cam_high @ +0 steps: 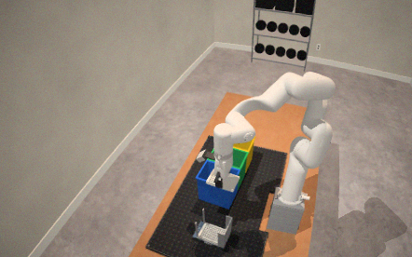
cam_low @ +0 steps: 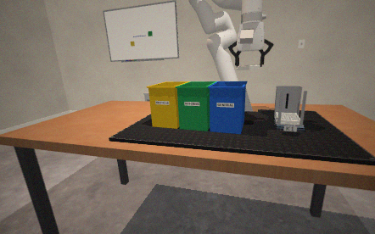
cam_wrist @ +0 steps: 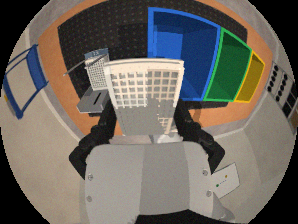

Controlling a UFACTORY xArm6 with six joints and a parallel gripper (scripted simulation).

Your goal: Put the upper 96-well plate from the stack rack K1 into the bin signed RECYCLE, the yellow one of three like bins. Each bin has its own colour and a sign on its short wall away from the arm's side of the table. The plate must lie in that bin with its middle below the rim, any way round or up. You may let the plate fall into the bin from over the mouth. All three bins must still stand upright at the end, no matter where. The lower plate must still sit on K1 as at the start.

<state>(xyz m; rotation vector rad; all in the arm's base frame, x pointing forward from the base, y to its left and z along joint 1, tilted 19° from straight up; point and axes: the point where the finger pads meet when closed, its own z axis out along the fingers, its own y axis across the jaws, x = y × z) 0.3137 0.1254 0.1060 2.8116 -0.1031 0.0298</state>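
My gripper is now 340 mm to the left of the yellow bin, 160 mm above it and 30 mm short of it. From my hand the other things lie so: white 96-well plate (10 mm below); then blue bin (160 mm below, 80 mm to the right, 50 mm ahead); then green bin (210 mm to the right, 160 mm below, 40 mm ahead).
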